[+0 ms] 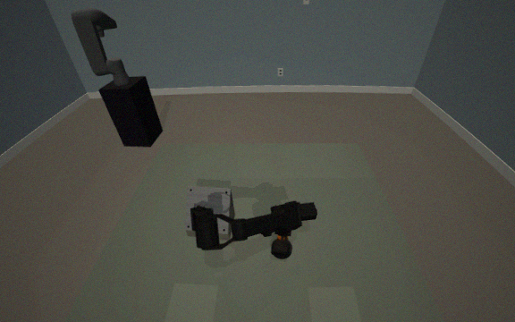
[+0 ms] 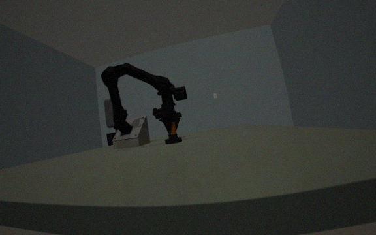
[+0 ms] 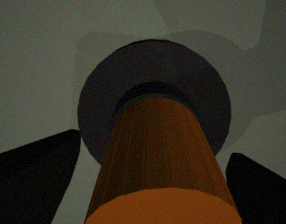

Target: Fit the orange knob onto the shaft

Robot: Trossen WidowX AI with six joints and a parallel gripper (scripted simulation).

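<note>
My gripper tip is 2 cm below the orange knob. The rest, counted from my gripper tip: dark pedestal (2 cm below).
</note>
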